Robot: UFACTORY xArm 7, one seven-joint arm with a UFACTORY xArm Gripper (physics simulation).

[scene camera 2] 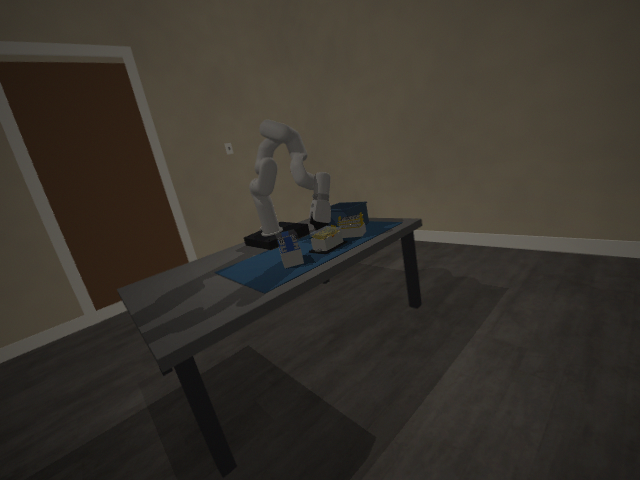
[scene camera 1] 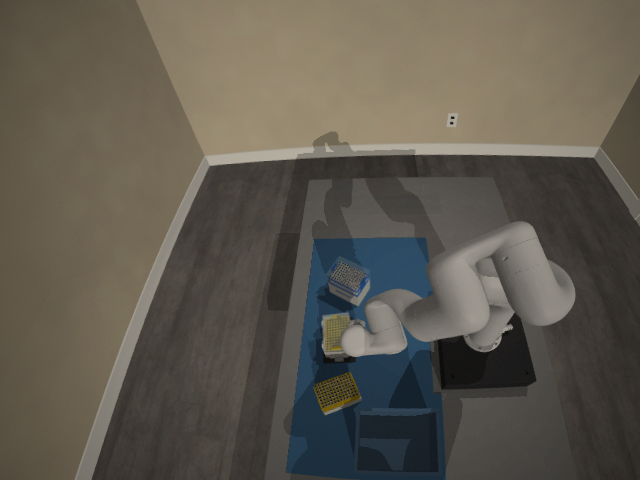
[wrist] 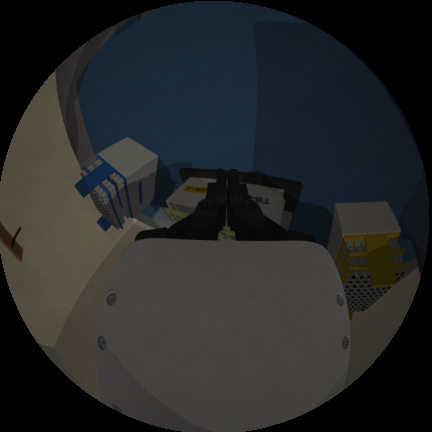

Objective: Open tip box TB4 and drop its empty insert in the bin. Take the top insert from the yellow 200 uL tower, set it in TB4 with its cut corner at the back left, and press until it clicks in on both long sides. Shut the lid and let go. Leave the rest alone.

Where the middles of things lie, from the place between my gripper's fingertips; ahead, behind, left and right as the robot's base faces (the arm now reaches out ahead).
Right now my hand is 19 cm to the left of the blue tower (scene camera 2: 288, 242), 2 cm below it and 1 cm past it.
